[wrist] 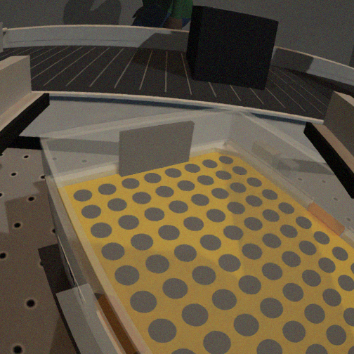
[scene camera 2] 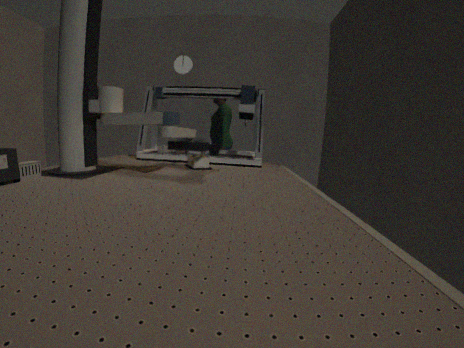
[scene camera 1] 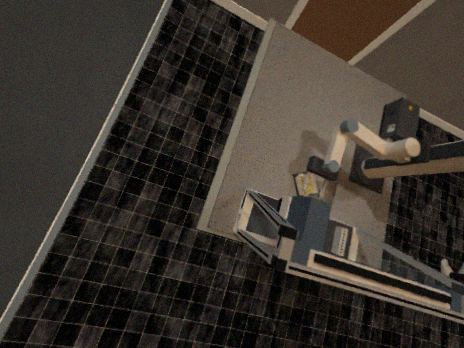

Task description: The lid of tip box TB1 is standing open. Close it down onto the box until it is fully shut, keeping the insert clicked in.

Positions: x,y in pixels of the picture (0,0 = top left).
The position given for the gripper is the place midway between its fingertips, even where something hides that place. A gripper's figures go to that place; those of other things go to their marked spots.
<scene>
The gripper (wrist: 181,87): 11 cm from the lens. A clear lid (wrist: 204,224): 6 cm from the lens.
</scene>
